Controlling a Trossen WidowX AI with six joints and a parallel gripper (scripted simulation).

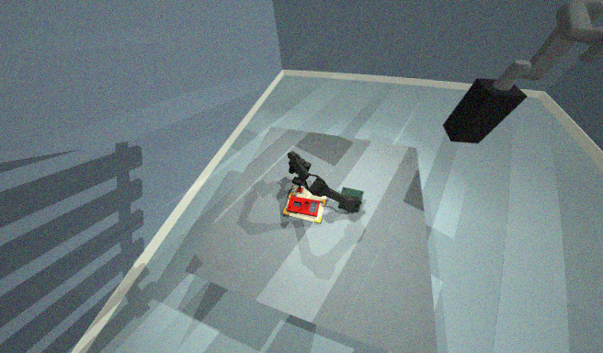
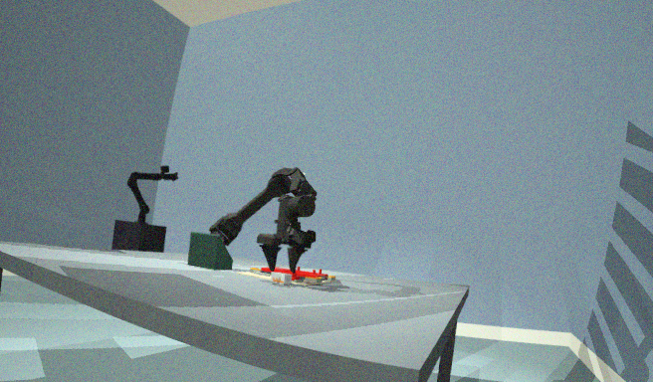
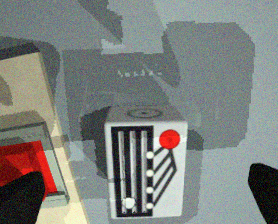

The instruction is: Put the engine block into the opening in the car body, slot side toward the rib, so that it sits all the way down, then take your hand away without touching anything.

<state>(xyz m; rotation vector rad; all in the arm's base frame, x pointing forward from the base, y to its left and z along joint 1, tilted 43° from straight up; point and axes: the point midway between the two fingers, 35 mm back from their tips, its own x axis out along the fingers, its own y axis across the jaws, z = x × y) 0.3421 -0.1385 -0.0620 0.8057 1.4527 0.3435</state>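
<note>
Now: the grey engine block 10 mm to the left of my gripper tip and 20 mm below it. The rest, counted from my gripper tip: small dark post (70 mm to the left).
</note>
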